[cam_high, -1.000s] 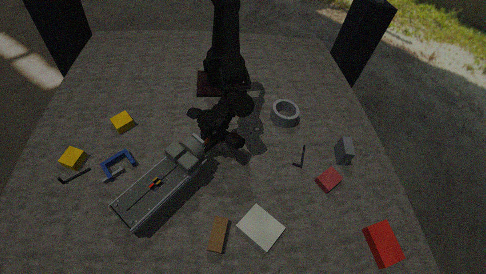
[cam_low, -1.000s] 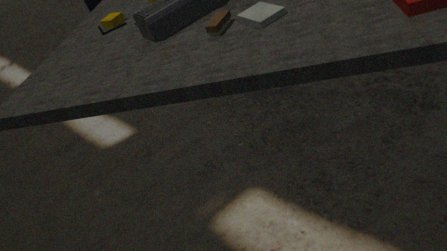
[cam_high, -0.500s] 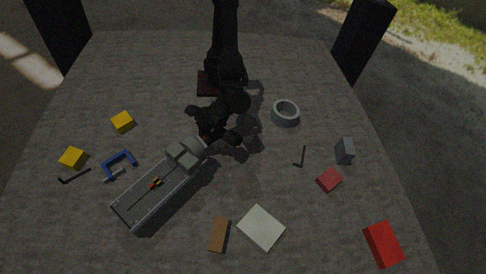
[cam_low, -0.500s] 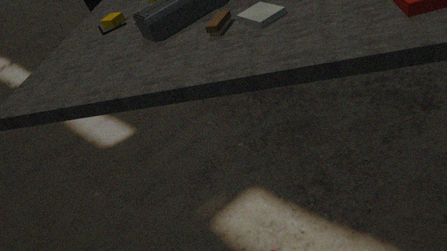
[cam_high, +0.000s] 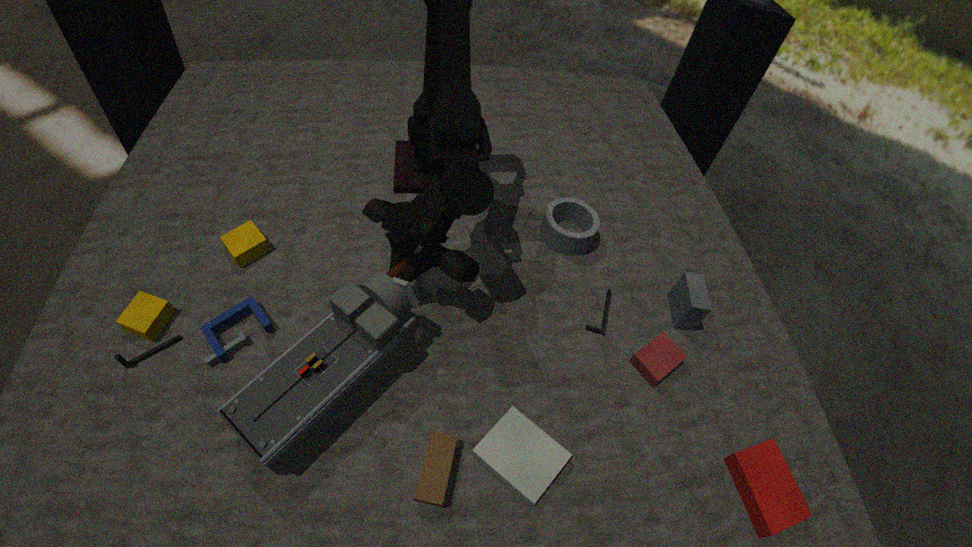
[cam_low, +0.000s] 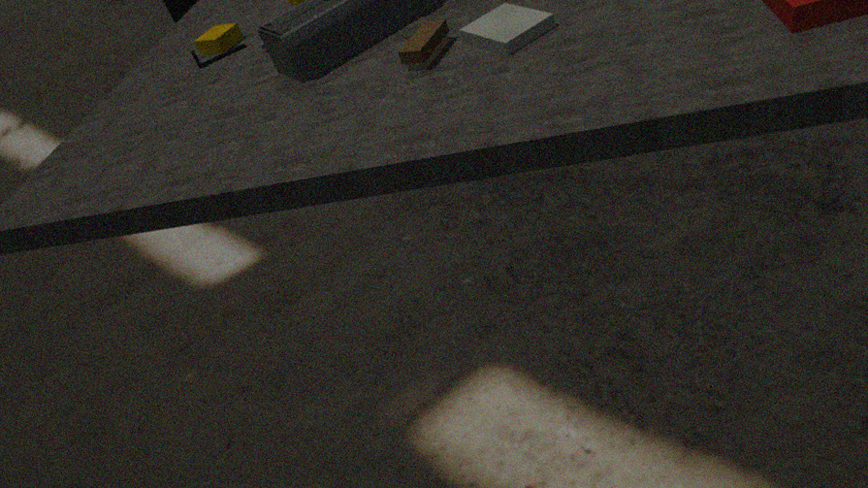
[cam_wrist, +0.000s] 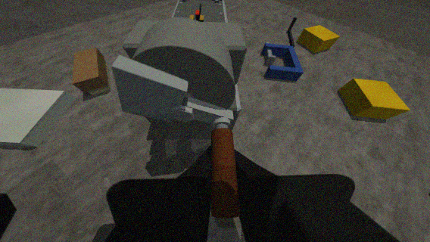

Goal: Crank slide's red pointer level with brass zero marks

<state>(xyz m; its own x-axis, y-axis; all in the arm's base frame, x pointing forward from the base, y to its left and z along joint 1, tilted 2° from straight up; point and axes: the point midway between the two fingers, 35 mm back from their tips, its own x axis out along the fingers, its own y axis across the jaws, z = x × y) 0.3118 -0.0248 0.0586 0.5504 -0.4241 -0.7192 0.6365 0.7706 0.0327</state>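
Right now my gripper tip is 16 cm short of the red pointer, 10 cm to the left of it and 4 cm below it. The rest, counted from my gripper tip: white plate 23 cm ahead, 18 cm to the left, 3 cm below; brown crank handle 1 cm behind, 1 cm to the left, 3 cm above; brown block 25 cm ahead, 7 cm to the left, 3 cm below.
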